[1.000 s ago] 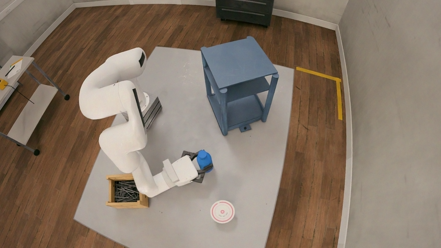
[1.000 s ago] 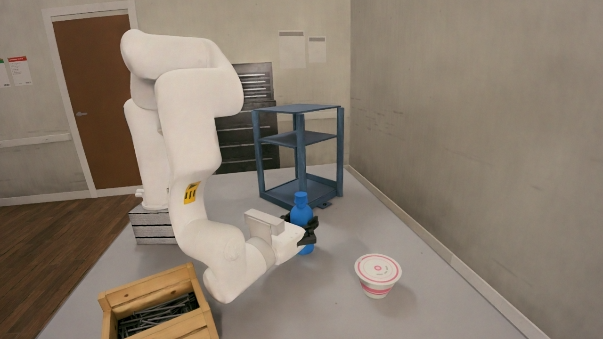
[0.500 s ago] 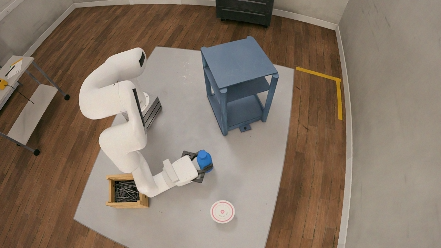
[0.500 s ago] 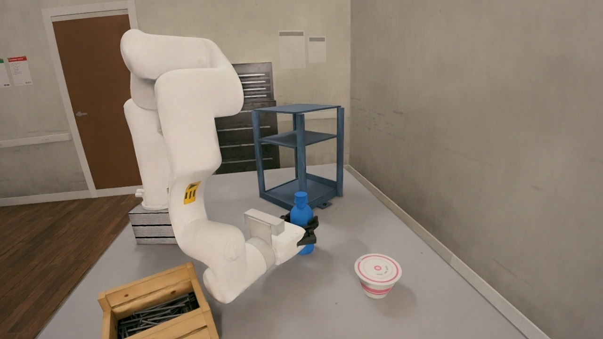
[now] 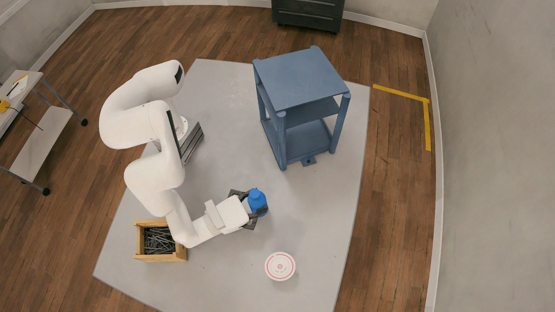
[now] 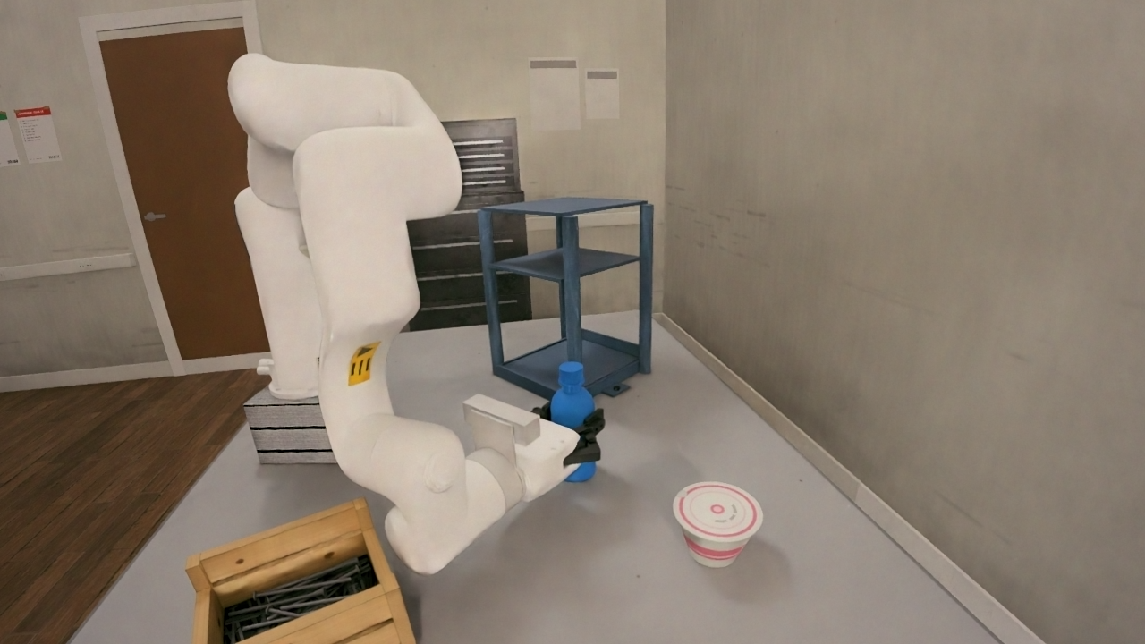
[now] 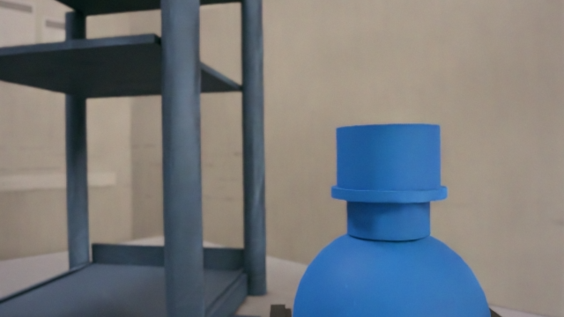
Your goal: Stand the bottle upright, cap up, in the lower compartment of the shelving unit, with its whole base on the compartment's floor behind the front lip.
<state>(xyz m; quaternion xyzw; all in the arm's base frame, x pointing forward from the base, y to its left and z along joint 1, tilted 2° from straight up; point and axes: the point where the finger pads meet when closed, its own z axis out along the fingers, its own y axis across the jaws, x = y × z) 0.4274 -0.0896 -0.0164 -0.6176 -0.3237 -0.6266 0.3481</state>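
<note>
My gripper is now 330 mm to the right of the blue shelving unit, 80 mm below it and 10 mm past it. From my hand the other things lie so: blue bottle (20 mm above).
</note>
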